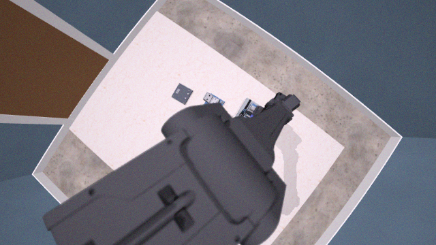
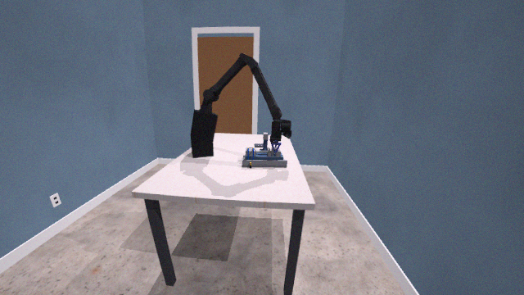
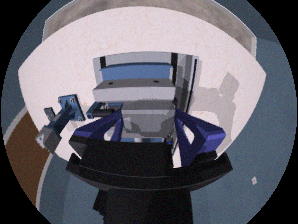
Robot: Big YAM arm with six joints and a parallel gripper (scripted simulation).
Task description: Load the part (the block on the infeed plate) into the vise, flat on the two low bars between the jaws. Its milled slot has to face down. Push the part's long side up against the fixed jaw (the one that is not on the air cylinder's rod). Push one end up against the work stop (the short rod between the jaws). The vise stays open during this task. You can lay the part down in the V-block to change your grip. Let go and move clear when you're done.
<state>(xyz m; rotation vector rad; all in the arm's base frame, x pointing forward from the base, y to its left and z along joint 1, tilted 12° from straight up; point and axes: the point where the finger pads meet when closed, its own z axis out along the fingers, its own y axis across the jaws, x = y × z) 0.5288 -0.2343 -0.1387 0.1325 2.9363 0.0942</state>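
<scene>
The part is 10 mm below my hand. Round my hand: dark square plate: 430 mm to the left, 90 mm below, 50 mm behind.
</scene>
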